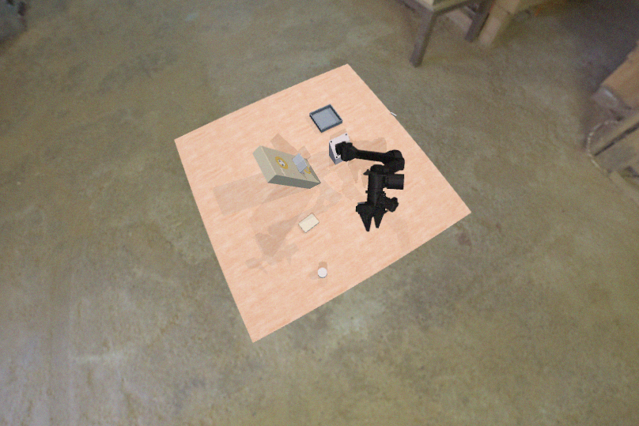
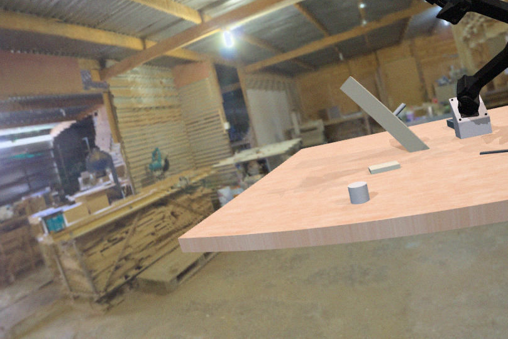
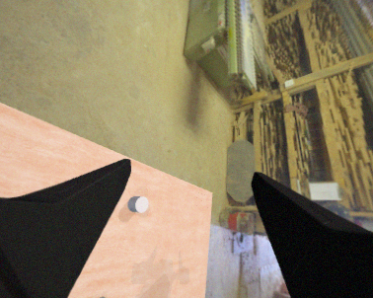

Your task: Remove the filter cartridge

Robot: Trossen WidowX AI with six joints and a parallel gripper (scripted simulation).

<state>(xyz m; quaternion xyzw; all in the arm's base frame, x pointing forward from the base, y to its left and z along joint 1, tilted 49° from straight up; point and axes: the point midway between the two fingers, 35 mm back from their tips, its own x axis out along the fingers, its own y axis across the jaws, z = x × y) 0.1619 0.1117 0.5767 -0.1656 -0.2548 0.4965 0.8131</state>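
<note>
Right now my gripper tip is 210 mm short of the round filter cartridge, 510 mm to the left of it and 170 mm above it. Round my gripper tip: flat beige block (180 mm ahead, 250 mm to the right, 380 mm below); then beige service panel (160 mm ahead, 510 mm to the right, 240 mm below); then grey tray (190 mm behind, 820 mm to the right, 380 mm below).
</note>
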